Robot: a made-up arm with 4 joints.
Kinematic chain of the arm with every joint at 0, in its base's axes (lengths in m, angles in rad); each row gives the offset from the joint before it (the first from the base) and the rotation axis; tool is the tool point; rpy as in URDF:
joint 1: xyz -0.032 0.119 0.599 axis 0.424 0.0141 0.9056
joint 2: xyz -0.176 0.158 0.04 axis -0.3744 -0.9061 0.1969
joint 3: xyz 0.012 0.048 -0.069 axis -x
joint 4: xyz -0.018 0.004 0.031 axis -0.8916 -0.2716 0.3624
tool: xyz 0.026 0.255 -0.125 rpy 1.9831 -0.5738 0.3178
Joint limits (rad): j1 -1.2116..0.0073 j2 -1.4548..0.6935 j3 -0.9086..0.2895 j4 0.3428..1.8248
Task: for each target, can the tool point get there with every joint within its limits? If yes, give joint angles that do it. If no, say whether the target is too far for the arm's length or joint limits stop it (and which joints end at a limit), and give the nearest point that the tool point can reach.
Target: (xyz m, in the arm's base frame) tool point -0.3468 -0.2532 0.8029
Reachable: no: joint limits stop it (at a limit: joint 1, joint 2, joint 3, joint 4) | nearest point -0.0179 0.0614 0.5463 | short by 0.522 m
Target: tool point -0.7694 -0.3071 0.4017
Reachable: no: too far | nearest point -0.3979 0.2746 0.4292 | short by 0.691 m
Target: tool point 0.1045 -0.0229 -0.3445
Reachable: no: too far | nearest point 0.0890 0.2119 0.2113 | short by 0.604 m
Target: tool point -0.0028 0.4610 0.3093
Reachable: yes | joints -0.4590 0.2245 -0.4232 0.8984
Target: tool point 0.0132 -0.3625 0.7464
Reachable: no: joint limits stop it (at a limit: joint 1, joint 2, joint 4) | nearest point -0.0093 0.0543 0.5327 | short by 0.469 m
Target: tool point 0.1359 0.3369 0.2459
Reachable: yes | joints -0.9763 0.2619 -0.3414 0.8097
